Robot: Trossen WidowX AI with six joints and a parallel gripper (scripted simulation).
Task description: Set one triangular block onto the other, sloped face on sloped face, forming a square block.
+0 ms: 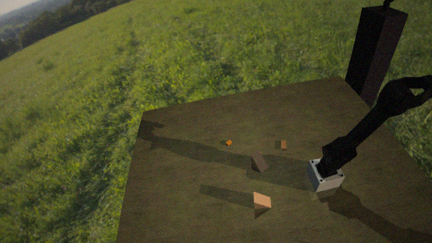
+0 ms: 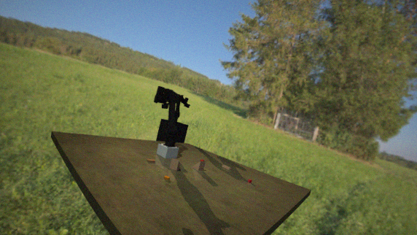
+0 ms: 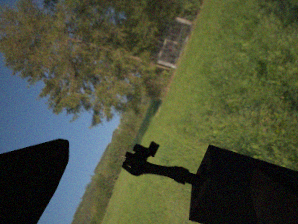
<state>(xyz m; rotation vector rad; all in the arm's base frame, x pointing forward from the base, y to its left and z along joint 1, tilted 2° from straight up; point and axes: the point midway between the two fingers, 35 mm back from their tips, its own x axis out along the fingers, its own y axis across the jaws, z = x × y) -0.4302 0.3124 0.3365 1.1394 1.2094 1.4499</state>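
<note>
The triangular block is 720 mm ahead of my gripper tip, 400 mm below it and 320 mm to the right of it. Round my gripper tip: orange piece 760 mm ahead, 640 mm to the right, 410 mm below.
</note>
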